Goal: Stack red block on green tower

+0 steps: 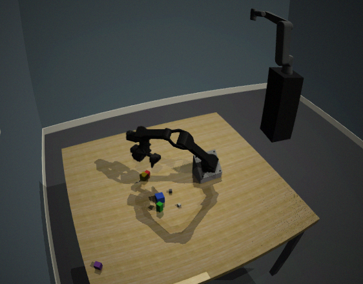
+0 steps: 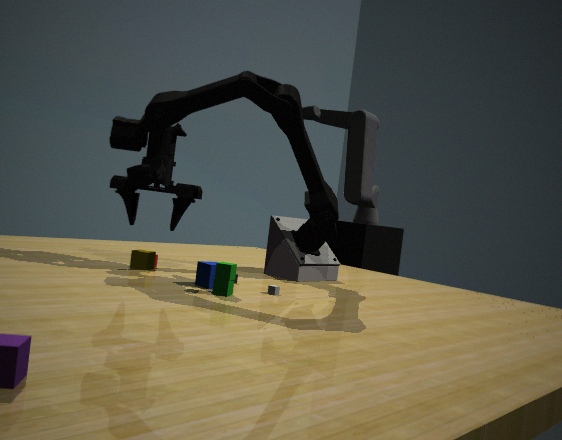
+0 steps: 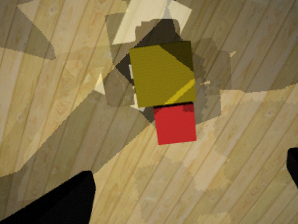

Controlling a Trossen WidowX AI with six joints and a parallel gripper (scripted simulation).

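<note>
Right now my gripper tip is 70 mm above the red block. The rest, counted from my gripper tip: yellow block 20 mm ahead, 30 mm to the left, 60 mm below; blue block 30 mm behind, 230 mm to the left, 60 mm below; small dark cube 100 mm behind, 180 mm to the left, 70 mm below.
</note>
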